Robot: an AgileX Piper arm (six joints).
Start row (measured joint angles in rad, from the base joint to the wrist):
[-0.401 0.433 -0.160 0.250 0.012 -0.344]
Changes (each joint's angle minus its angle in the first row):
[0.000 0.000 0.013 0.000 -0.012 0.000]
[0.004 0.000 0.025 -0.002 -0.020 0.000]
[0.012 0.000 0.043 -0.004 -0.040 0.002]
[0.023 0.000 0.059 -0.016 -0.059 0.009]
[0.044 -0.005 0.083 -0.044 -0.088 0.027]
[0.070 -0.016 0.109 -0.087 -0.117 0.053]
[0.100 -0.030 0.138 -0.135 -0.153 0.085]
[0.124 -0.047 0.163 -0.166 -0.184 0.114]
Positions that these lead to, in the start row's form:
[-0.401 0.433 -0.147 0.250 0.000 -0.344]
[-0.397 0.433 -0.135 0.248 -0.008 -0.344]
[-0.389 0.433 -0.117 0.246 -0.028 -0.342]
[-0.378 0.433 -0.101 0.234 -0.047 -0.335]
[-0.357 0.428 -0.077 0.206 -0.076 -0.317]
[-0.331 0.417 -0.051 0.163 -0.105 -0.291]
[-0.301 0.403 -0.022 0.115 -0.141 -0.259]
[-0.277 0.386 0.003 0.084 -0.172 -0.230]

